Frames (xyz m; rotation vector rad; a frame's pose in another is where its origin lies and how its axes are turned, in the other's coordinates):
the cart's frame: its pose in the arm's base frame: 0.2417 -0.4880 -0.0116 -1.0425 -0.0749 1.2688
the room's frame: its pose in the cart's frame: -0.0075 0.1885 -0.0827 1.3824 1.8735 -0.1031
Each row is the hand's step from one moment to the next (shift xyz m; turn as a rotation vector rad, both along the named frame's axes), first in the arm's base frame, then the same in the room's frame.
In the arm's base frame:
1: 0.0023 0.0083 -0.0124 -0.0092 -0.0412 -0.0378
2: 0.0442 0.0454 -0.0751 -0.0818 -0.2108 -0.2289
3: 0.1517 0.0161 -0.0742 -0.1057 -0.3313 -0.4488
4: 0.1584 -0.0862 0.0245 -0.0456 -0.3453 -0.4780
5: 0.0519 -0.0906 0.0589 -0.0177 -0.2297 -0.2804
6: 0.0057 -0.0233 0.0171 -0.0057 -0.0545 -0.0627
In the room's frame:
1: 0.0055 0.0124 0.0066 0.0543 -0.0161 0.0009
2: 0.0284 0.0646 0.0684 0.3159 -0.0589 -0.0169
3: 0.0158 0.0166 0.1681 0.5645 -0.0562 0.0234
4: -0.0161 -0.1186 0.1371 0.5808 -0.0673 0.0888
5: -0.0160 -0.1161 0.0251 0.3522 -0.0648 0.0591
6: -0.0038 -0.0292 -0.0014 0.0808 -0.0168 0.0114

